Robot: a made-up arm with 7 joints.
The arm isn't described. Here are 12 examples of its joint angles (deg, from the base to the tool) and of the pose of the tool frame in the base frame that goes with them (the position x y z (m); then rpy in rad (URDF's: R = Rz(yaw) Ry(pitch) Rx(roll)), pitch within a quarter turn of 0, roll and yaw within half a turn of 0).
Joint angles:
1: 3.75 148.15 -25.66 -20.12 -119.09 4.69 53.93
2: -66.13 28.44 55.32 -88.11 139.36 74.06 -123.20
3: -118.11 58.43 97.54 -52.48 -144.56 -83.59 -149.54
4: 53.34 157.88 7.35 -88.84 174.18 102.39 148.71
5: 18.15 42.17 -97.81 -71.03 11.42 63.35 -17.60
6: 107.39 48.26 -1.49 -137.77 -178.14 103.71 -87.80
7: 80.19 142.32 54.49 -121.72 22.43 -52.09 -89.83
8: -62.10 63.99 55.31 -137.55 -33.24 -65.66 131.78
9: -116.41 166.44 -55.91 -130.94 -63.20 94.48 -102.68
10: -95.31 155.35 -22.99 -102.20 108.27 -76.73 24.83
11: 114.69 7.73 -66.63 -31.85 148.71 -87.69 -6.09
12: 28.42 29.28 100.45 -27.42 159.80 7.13 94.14
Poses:
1: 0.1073 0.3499 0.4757 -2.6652 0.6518 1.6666
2: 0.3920 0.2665 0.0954 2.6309 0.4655 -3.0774
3: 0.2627 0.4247 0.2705 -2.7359 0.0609 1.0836
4: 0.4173 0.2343 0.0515 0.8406 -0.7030 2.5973
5: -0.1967 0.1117 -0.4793 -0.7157 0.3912 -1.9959
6: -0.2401 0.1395 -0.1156 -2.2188 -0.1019 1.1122
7: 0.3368 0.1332 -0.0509 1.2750 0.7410 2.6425
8: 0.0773 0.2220 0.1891 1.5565 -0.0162 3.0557
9: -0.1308 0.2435 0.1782 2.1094 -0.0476 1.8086
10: -0.1872 0.2139 0.3331 2.1218 0.6819 2.5456
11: -0.5103 -0.2933 0.0773 1.9161 -0.0311 0.7922
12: -0.2846 0.3654 -0.3764 1.1460 0.6036 0.1854
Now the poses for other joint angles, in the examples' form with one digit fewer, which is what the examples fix.
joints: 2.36 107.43 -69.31 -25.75 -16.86 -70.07 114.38
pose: 0.036 0.593 0.069 0.199 -0.104 0.282
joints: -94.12 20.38 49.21 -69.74 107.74 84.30 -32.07
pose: 0.455 0.115 0.253 2.624 -0.782 1.850
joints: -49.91 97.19 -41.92 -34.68 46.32 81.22 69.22
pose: 0.245 0.523 0.128 -0.073 -0.877 2.048
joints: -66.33 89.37 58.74 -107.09 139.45 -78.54 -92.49
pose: -0.042 0.298 0.294 -1.773 0.667 -2.730
